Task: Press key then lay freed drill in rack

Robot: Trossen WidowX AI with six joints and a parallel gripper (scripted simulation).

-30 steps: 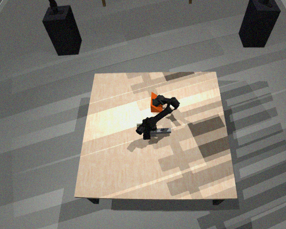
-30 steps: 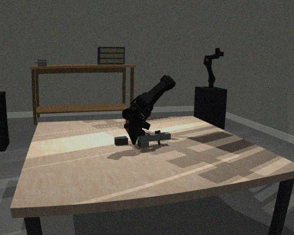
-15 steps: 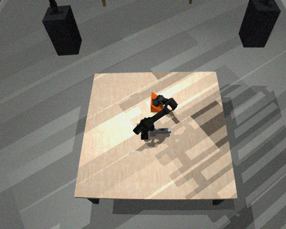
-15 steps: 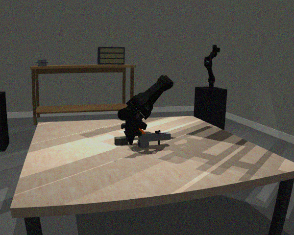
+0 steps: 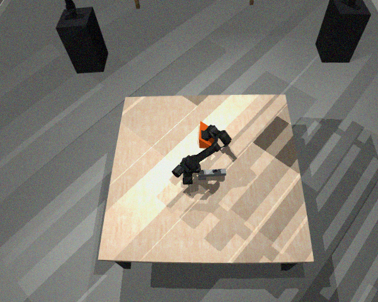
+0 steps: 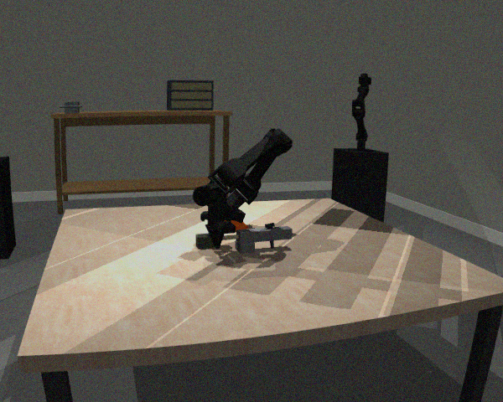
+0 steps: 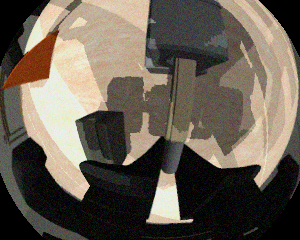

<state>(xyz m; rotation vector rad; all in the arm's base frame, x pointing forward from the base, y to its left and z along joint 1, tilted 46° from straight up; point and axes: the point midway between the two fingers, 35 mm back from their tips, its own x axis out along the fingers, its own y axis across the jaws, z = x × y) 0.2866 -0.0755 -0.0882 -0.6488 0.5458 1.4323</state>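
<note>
The dark box is 70 mm behind my gripper tip and 20 mm to the right of it. Round my gripper tip: grey block 150 mm to the left, 20 mm above, 10 mm behind; black key 180 mm to the left, 30 mm above, 10 mm behind.
</note>
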